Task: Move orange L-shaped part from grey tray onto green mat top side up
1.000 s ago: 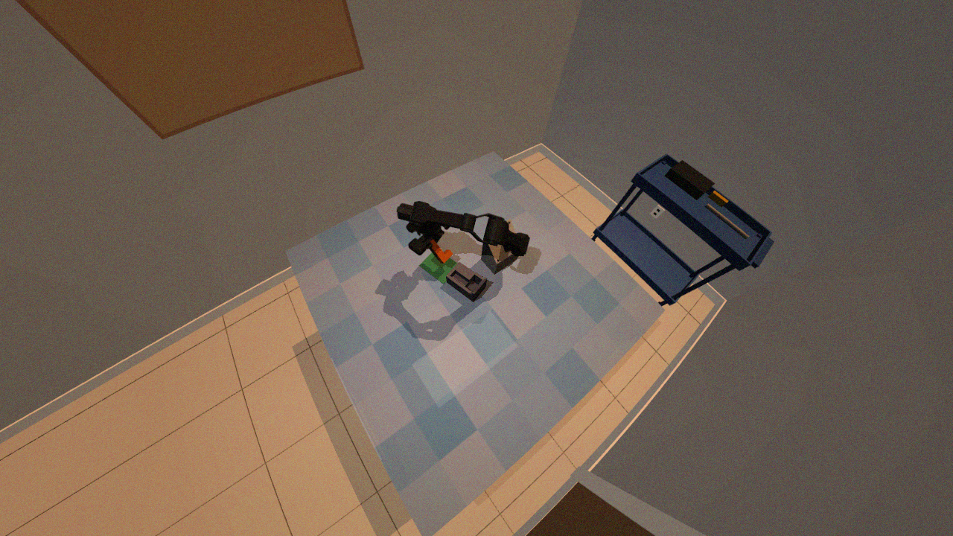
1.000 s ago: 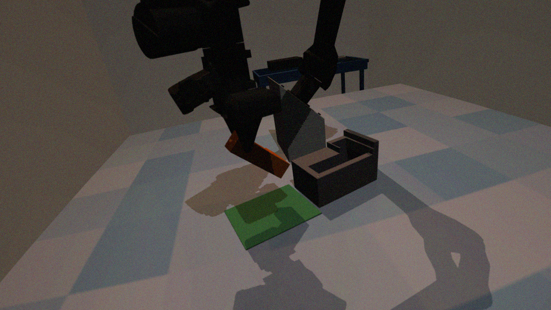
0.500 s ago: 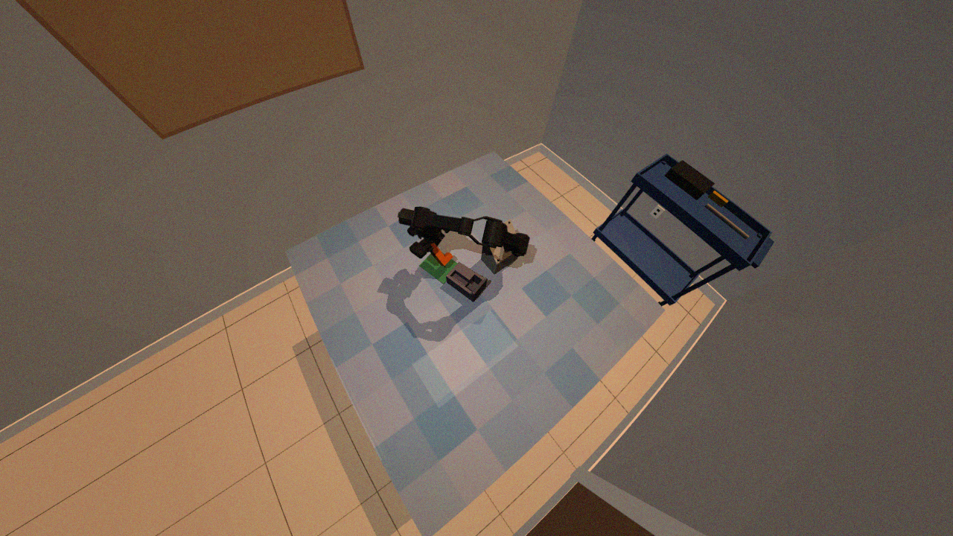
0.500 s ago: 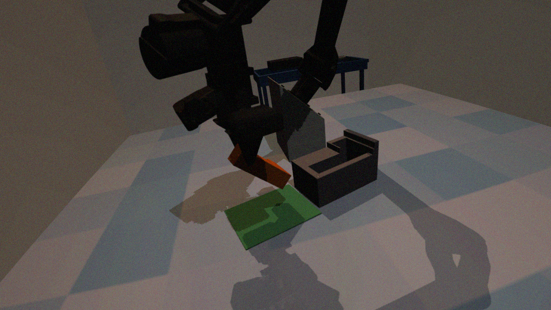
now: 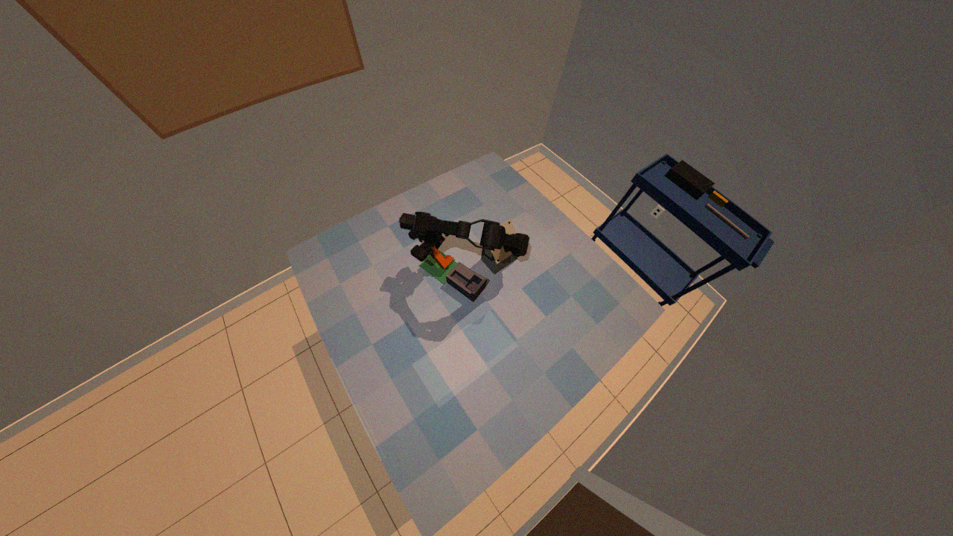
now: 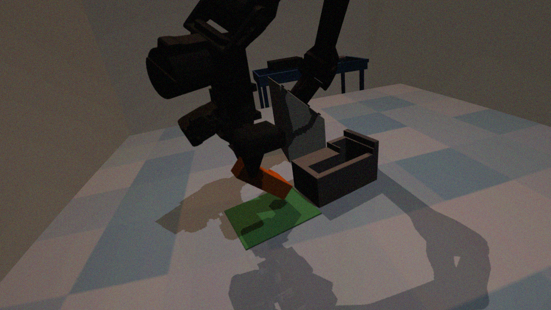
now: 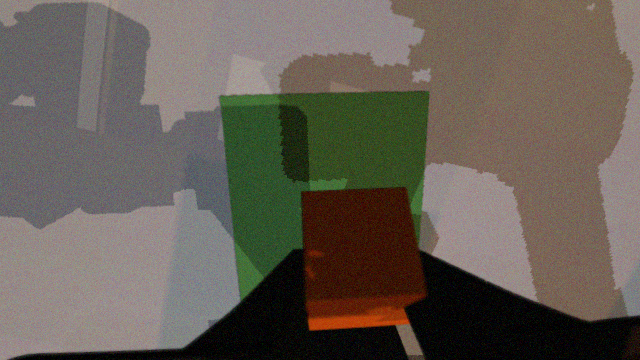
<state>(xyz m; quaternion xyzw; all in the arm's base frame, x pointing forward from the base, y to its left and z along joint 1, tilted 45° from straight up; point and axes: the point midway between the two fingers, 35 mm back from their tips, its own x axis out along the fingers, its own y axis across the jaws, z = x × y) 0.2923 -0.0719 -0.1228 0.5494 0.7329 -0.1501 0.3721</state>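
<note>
My gripper tip is 3 cm past the orange L-shaped part, 2 cm to the right of it and 3 cm above it. From my gripper tip the other things lie so: green mat 1 cm behind, 2 cm to the left, 11 cm below.
</note>
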